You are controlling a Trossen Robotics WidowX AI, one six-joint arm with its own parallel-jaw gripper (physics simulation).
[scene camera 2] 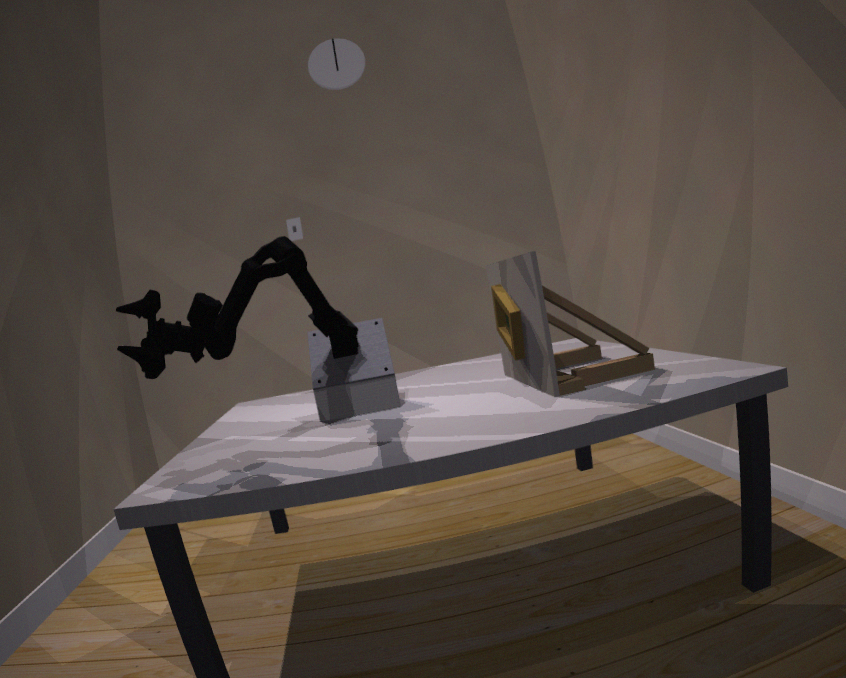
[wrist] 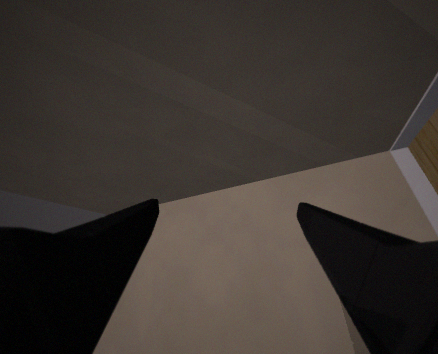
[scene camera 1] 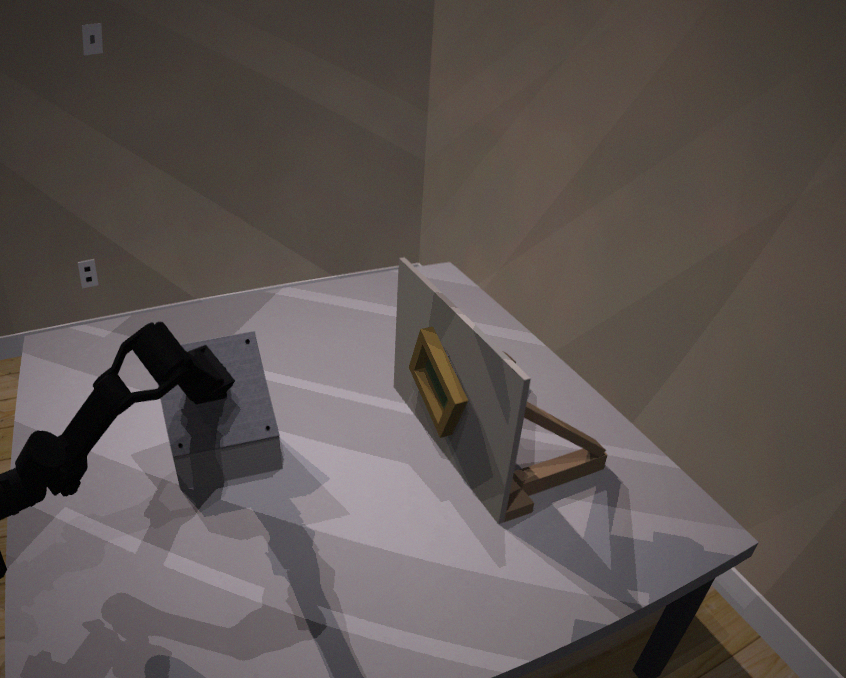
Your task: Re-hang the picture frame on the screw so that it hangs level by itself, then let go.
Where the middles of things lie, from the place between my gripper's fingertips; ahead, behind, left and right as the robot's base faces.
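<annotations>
The picture frame (scene camera 1: 430,366) is 150 mm below my hand, 860 mm ahead of it and 280 mm to the left of it. Then there's an upright board (scene camera 1: 483,448), and that one's 160 mm below my hand, 880 mm ahead and 280 mm to the left. The wooden stand (scene camera 2: 588,375) sits 200 mm below my hand, 1020 mm ahead and again 280 mm to the left.
</annotations>
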